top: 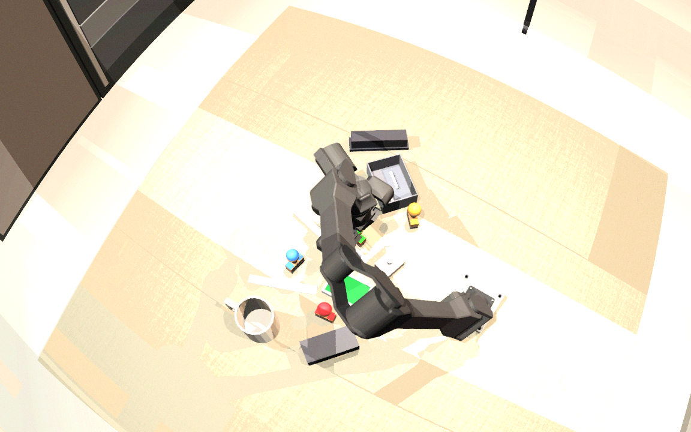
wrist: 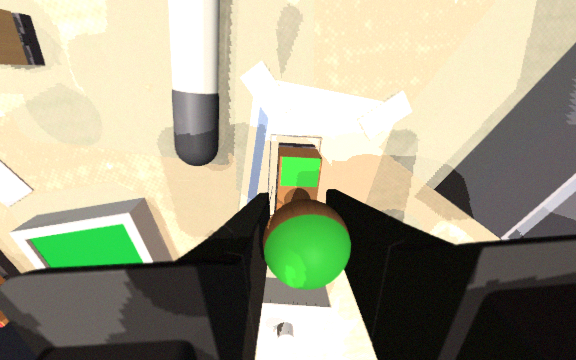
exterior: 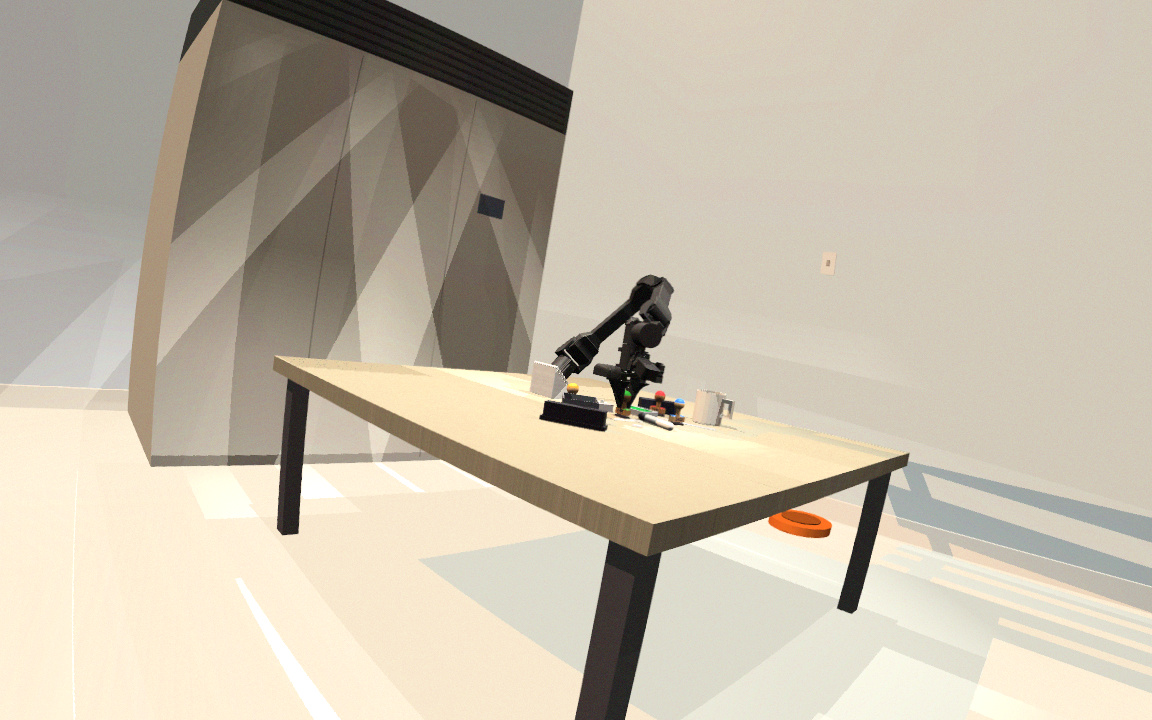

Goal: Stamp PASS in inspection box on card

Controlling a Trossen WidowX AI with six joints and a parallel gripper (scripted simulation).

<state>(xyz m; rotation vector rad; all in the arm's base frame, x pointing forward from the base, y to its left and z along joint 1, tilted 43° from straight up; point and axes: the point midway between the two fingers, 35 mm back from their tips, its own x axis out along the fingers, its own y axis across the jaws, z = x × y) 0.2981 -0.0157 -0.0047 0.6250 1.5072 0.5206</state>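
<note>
Now: gripper tip right at the green stamp. The rest, counted from my gripper tip: green ink pad: 11 cm to the left, 5 cm behind, 2 cm below; then white marker: 7 cm ahead, 3 cm to the left, 1 cm below; then white card: 3 cm below, 1 cm to the right, 1 cm behind.
</note>
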